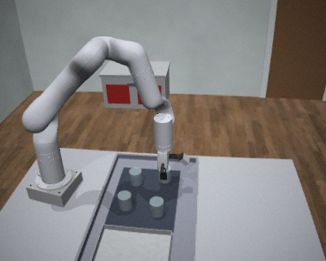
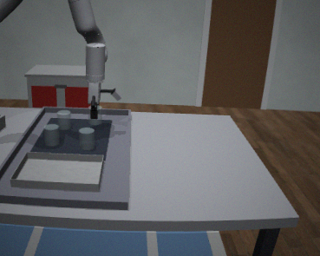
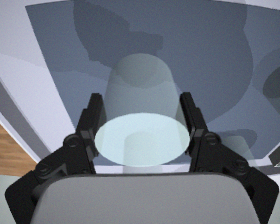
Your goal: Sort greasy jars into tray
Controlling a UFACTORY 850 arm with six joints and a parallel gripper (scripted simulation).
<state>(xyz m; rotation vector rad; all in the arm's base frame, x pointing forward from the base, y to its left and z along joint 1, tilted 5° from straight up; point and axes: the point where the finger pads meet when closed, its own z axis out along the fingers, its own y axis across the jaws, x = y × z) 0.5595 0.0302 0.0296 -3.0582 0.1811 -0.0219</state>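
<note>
Now: hand 13 cm past the white tray, 41 cm to the left of it and 7 cm above it. The rest, counted from my hand: dark drying mat (9 cm behind, 9 cm to the right, 8 cm below).
</note>
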